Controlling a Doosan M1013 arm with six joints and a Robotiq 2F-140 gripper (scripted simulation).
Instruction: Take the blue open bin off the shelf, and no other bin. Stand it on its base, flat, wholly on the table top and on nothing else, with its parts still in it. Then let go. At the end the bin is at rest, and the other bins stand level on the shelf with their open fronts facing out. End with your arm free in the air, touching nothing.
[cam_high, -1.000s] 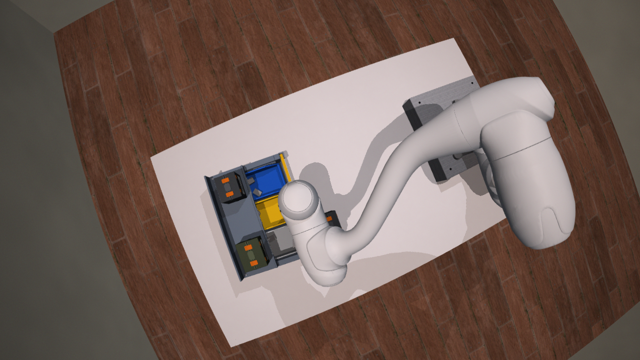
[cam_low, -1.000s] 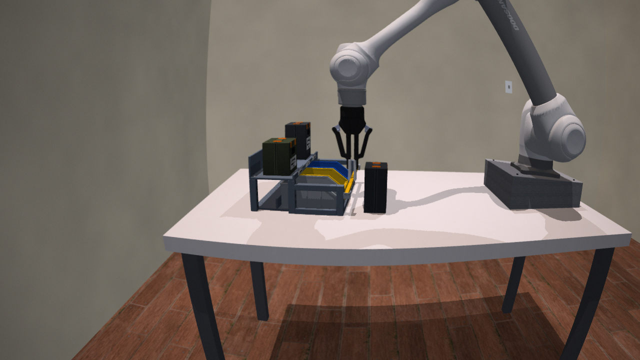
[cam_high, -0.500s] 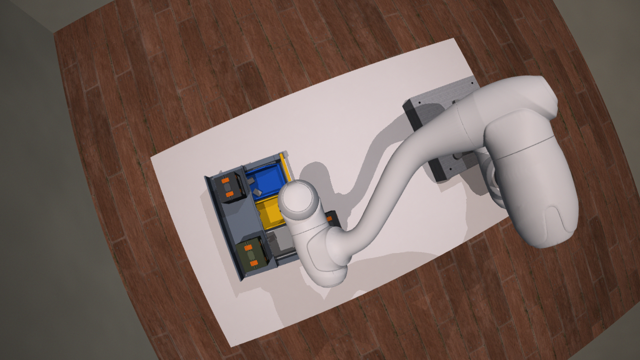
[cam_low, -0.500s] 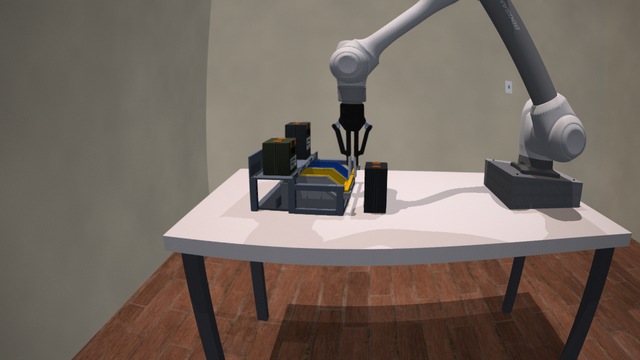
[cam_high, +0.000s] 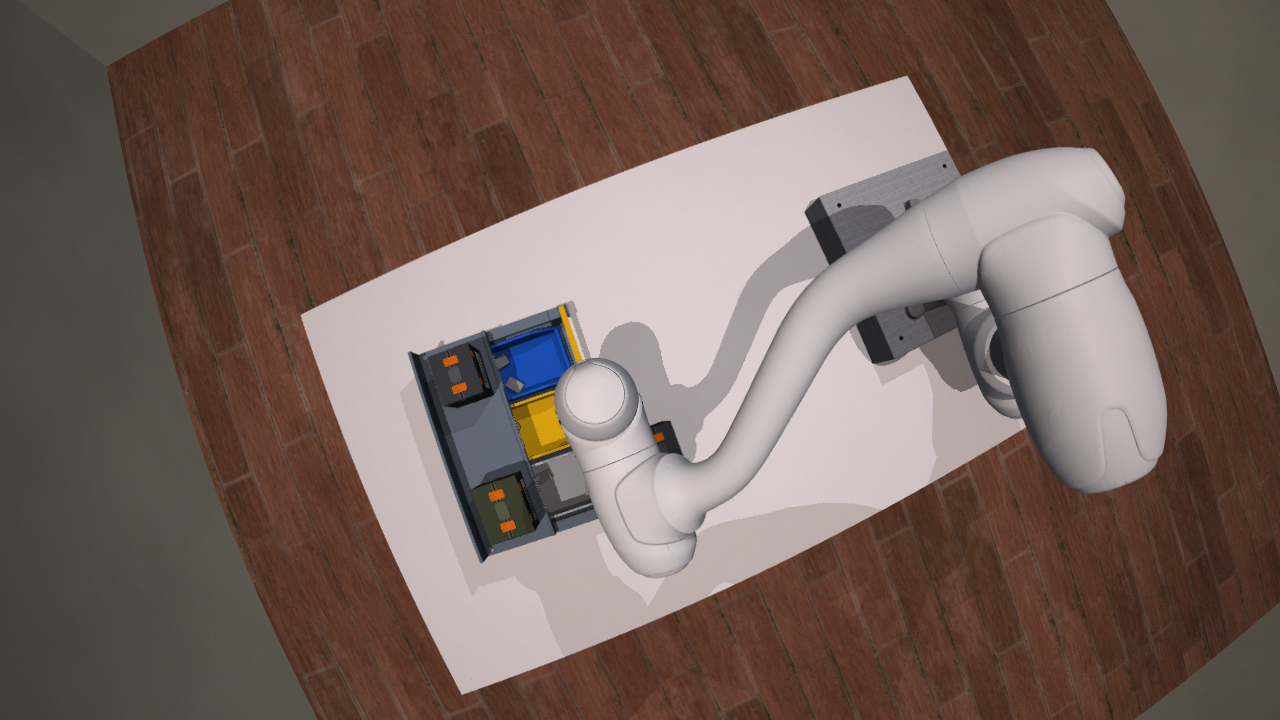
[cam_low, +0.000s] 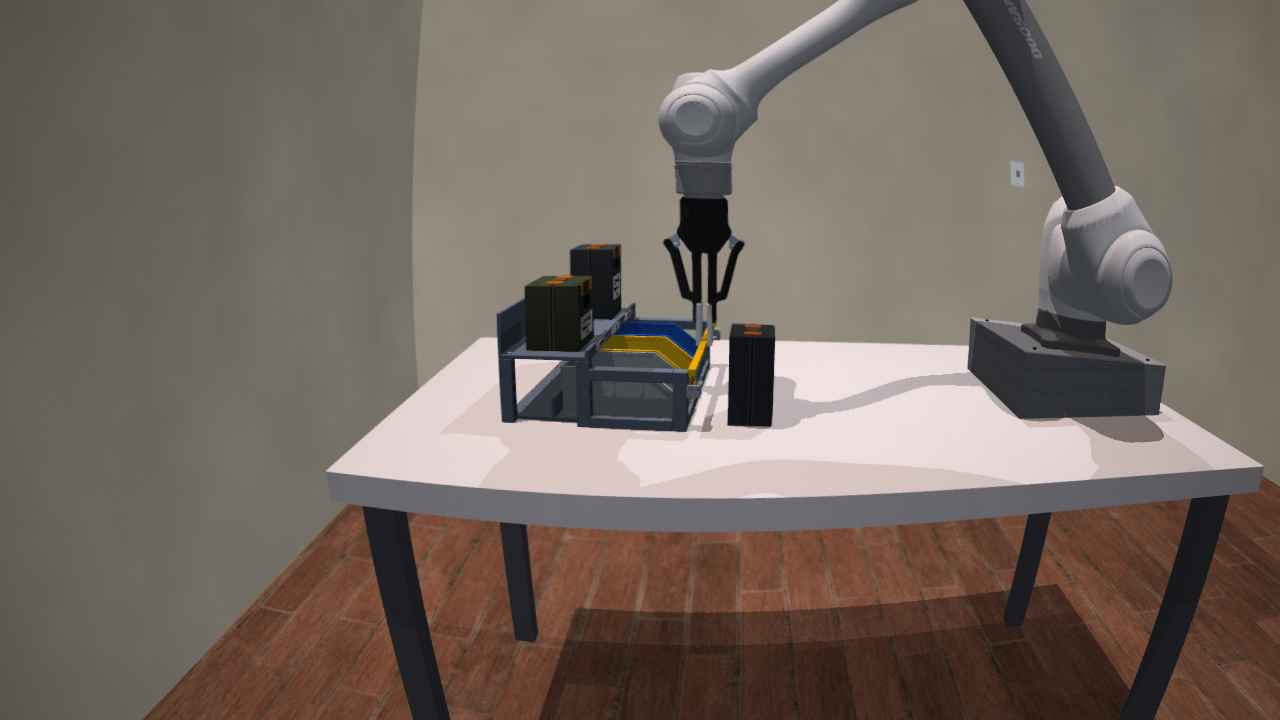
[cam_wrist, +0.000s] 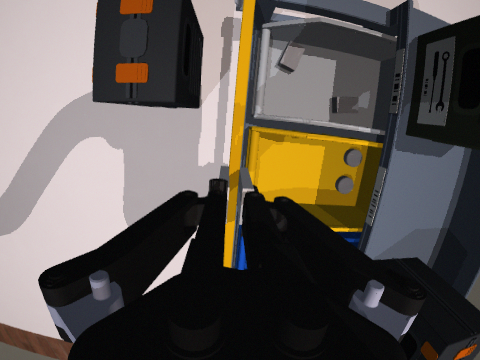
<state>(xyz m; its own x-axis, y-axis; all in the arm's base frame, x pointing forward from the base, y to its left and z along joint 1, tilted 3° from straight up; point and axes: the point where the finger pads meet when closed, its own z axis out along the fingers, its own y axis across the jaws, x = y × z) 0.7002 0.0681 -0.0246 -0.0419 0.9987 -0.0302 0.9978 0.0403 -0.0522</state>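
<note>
The yellow bin is 10 cm ahead of my hand and 7 cm below it. Also, from my hand: yellow bar: 3 cm below; blue open bin: 11 cm to the right, 11 cm ahead, 7 cm below; black box: 11 cm to the left, 8 cm behind, 5 cm below.
</note>
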